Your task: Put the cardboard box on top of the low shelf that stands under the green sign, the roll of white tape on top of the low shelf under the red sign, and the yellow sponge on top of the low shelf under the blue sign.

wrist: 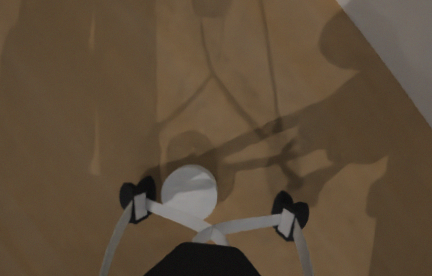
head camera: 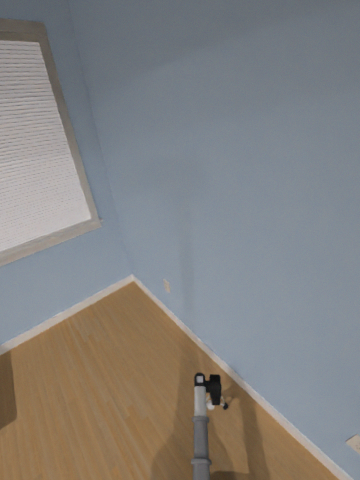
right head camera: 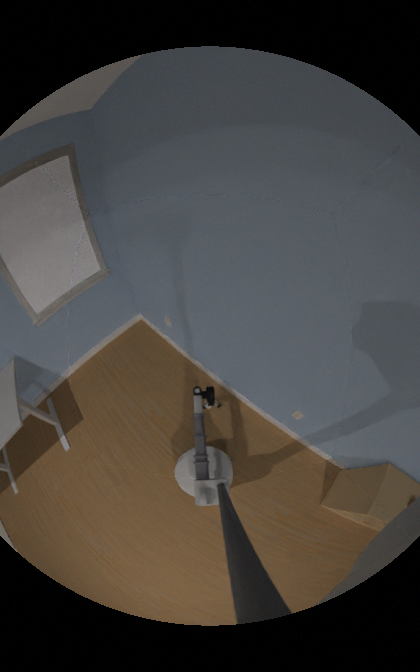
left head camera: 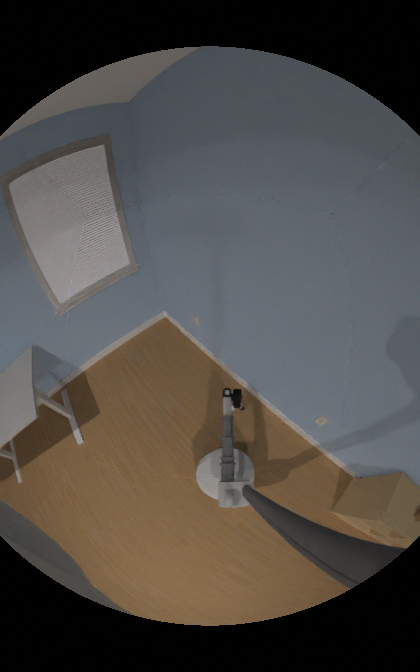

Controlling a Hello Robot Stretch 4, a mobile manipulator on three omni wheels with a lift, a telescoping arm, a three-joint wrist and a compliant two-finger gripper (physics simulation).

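Frame: origin at the robot's base, x ahead, y left, z up, level; centimetres.
Where they show: gripper, between the fingertips: [wrist: 214, 199] [head camera: 214, 407].
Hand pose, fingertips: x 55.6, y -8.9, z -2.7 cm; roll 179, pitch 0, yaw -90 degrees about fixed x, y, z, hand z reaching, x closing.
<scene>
After its pixels a point has its place.
The roll of white tape [wrist: 189, 194] {x 56.4, y -6.6, z -0.3 cm} [head camera: 210, 406] {x 55.3, y -6.3, z -0.4 cm} shows as a pale disc at floor level in the wrist view. It appears between the fingertips, close to the left one, with a gap to the right one. My gripper [wrist: 214, 199] {x 55.6, y -8.9, z -2.7 cm} [head camera: 218, 403] {x 55.6, y -8.9, z -2.7 cm} [left head camera: 238, 406] [right head camera: 212, 404] is open and points down, near the wall; its height over the roll is hard to tell. The fingers hold nothing. The cardboard box, the yellow sponge and the coloured signs do not show in these views.
A blue wall with a white baseboard [head camera: 260, 400] {x 57.6, y -37.0, z 3.5 cm} [wrist: 385, 55] {x 71.2, y -23.9, z -1.9 cm} runs close beside the gripper. A white table [left head camera: 15, 395] [right head camera: 6, 405] stands at the left, below the window. A tan boxy unit [left head camera: 367, 500] [right head camera: 355, 487] stands against the wall at the right; whether it is a named shelf is unclear.
</scene>
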